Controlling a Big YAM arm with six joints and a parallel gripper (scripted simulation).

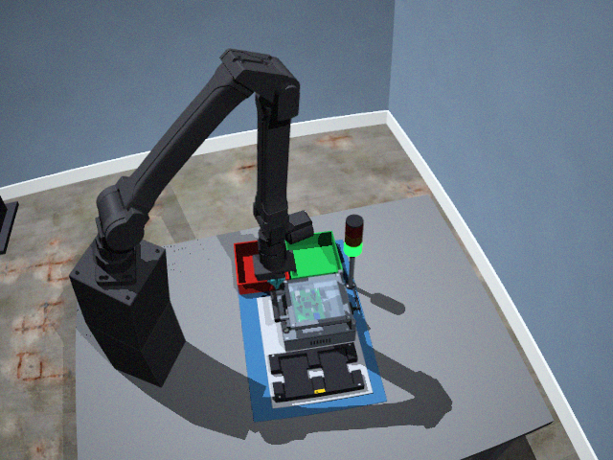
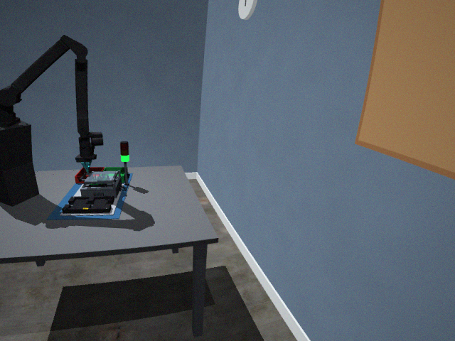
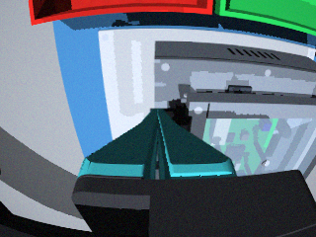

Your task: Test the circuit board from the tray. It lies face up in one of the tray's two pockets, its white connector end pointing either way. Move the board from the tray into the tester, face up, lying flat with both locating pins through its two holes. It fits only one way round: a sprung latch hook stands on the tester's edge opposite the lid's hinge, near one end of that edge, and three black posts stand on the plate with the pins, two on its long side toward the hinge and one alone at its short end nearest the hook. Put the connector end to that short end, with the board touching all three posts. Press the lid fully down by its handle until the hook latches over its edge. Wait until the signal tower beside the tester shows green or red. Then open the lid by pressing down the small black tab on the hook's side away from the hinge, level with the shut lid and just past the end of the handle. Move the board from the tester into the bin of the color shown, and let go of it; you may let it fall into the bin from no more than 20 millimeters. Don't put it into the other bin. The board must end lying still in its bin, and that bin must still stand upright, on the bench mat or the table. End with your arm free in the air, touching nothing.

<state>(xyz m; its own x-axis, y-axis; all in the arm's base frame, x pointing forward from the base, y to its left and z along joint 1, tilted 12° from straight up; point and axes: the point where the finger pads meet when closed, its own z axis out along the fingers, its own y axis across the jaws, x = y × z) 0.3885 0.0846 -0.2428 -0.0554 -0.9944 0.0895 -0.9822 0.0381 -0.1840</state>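
Now: the black latch hook 1 cm below my hand and 1 cm ahead of it. Round my hand: red bin: 14 cm to the left, 8 cm below, 2 cm behind; green circuit board: 7 cm ahead, 6 cm to the right, 3 cm below; clear lid: 7 cm ahead, 6 cm to the right, 1 cm below.
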